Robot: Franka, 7 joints.
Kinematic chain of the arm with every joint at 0, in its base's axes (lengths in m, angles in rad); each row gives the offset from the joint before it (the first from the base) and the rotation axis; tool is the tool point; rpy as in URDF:
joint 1: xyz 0 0 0.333 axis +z
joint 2: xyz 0 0 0 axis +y
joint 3: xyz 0 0 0.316 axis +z
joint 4: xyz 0.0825 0 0 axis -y
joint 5: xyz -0.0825 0 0.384 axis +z
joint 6: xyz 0 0 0 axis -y
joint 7: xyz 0.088 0 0 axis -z
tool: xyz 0 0 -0.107 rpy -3.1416 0 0
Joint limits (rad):
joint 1: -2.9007..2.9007
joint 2: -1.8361..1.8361
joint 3: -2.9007..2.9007
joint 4: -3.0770..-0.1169
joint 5: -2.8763..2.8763
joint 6: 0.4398..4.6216
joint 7: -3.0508..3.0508
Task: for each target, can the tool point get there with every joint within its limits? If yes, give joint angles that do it. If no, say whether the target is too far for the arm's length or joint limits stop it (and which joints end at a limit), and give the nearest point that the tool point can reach.
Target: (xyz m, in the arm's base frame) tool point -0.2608 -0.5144 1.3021
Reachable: no: too far | nearest point -0.1984 -0.3913 1.0702 | short by 0.270 m
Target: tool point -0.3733 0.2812 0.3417
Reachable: yes | joints -2.4181 0.3808 -1.1375 -2.3340 1.7852 3.4870 0.5545
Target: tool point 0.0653 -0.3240 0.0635
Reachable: yes | joints -1.2950 0.4974 -0.2110 -2.6547 -1.1837 2.9642 0.9145
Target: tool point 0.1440 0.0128 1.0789
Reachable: yes | joints -2.2102 -0.3246 -0.1485 -0.4233 -1.2123 3.8821 1.2026
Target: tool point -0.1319 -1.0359 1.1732
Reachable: no: too far | nearest point -0.0844 -0.6631 0.8708 | short by 0.482 m
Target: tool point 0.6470 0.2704 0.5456
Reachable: yes | joints 0.3787 0.7945 -0.2084 -0.5780 0.6519 1.1019 2.3945
